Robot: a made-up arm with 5 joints.
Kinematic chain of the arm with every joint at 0, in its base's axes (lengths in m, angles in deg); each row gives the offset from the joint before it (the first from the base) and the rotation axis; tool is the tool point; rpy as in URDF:
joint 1: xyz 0 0 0.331 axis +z
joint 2: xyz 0 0 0 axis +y
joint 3: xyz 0.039 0 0.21 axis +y
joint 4: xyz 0.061 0 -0.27 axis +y
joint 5: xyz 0.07 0 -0.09 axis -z
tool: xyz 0 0 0 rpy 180 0 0
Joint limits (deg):
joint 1: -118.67..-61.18
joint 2: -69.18..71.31
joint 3: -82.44..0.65
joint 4: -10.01..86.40
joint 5: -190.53..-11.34
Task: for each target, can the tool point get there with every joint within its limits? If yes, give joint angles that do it. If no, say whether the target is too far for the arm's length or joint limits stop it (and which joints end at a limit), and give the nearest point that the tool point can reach.
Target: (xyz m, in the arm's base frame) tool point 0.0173 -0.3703 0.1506
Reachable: yes | joints -87.33 37.01 -53.43 10.90 -166.90
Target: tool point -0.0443 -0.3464 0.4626
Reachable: yes | joints -97.28 -19.24 -48.87 34.13 -144.02
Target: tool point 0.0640 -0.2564 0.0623
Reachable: yes | joints -75.99 55.14 -66.87 72.82 -70.26
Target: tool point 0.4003 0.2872 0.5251
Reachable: no: joint limits stop it (at a limit: joint 1, joint 2, joint 3, joint 4) | nearest point 0.0598 0.1094 0.2776 | short by 0.457 m
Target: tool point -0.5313 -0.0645 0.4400
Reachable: no: joint limits stop it (at a limit: joint 1) | nearest point -0.1494 -0.2733 0.4400 | short by 0.435 m
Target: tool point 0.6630 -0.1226 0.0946
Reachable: no: too far | nearest point 0.2058 -0.3741 0.0946 | short by 0.522 m
